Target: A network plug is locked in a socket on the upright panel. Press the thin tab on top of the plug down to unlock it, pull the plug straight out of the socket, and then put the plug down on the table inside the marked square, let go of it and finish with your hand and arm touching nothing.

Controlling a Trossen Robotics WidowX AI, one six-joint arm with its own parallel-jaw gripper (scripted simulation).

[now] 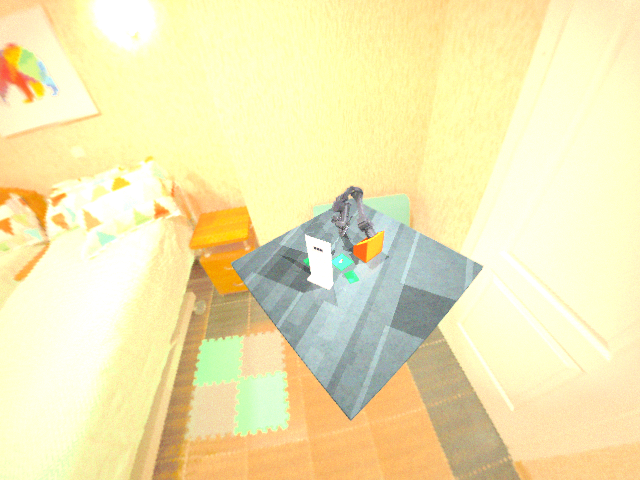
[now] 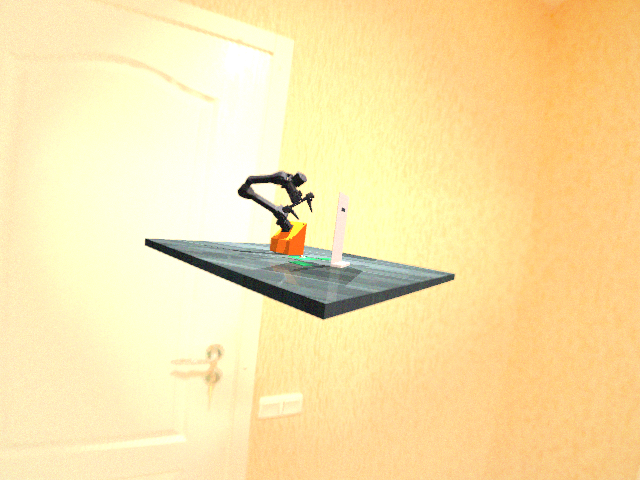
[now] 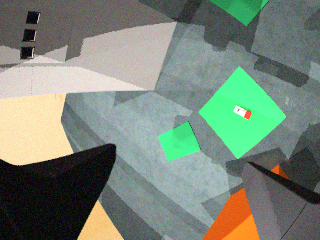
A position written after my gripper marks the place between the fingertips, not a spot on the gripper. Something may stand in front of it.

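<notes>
There is my gripper (image 3: 182, 162), open and holding nothing. A white upright panel (image 1: 319, 252) is part of what I see as well, and that panel also appears in image 2 (image 2: 343, 202). I see a bright green square (image 3: 240, 134) too.
</notes>
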